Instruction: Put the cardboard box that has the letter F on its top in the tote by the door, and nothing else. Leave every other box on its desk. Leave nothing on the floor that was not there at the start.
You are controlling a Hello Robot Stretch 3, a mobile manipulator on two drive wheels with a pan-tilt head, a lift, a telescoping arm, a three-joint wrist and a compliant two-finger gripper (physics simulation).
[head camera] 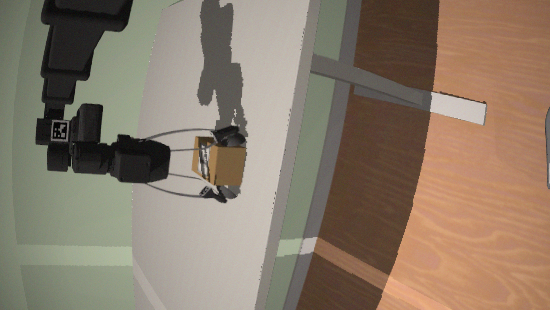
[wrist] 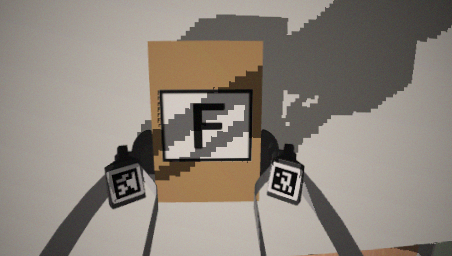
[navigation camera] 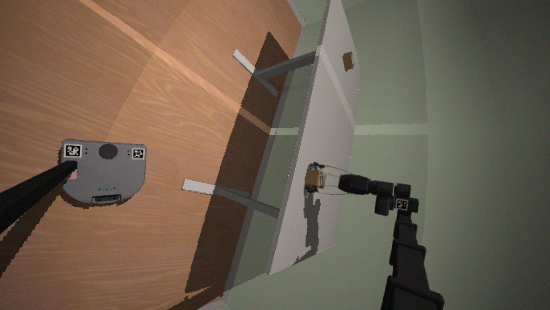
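Pixels of known places: gripper, fingertip midpoint: (head camera: 238, 166) (wrist: 205, 148) (navigation camera: 307, 175); robot's base, origin of the base link: (navigation camera: 108, 150).
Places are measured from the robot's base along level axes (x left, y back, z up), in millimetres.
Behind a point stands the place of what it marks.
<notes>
The cardboard box with the black letter F on its top (head camera: 227, 166) {y 23, x -556, z 980 mm} (navigation camera: 314, 179) {y 30, x -554, z 989 mm} (wrist: 206, 65) {y 44, x -631, z 1000 mm} stands upright at the desk (head camera: 205, 250) {y -141, x -703, z 949 mm} (navigation camera: 325, 135) {y -164, x -730, z 949 mm} (wrist: 60, 75) {y -64, x -659, z 949 mm}; I cannot tell whether its bottom touches the desk top. My gripper (head camera: 230, 166) {y 24, x -574, z 949 mm} (navigation camera: 313, 178) {y 24, x -574, z 949 mm} (wrist: 205, 148) {y 24, x -574, z 949 mm} is shut on this box, one fingertip against each side. In the wrist view the letter is upright and faces the camera, partly in shadow. The tote and the door do not show in these views.
Another cardboard box (navigation camera: 348, 61) {y -675, x -975, z 980 mm} stands near the far end of the same desk. The desk's leg (head camera: 370, 80) {y 305, x -739, z 380 mm} (navigation camera: 250, 201) {y 292, x -744, z 443 mm} reaches down to a white foot (head camera: 457, 108) {y 256, x -567, z 24 mm} (navigation camera: 198, 186) {y 251, x -557, z 24 mm} on the wooden floor. My base (navigation camera: 105, 175) {y 119, x 10, z 159 mm} stands on the floor away from the desk. A green wall is behind the desk.
</notes>
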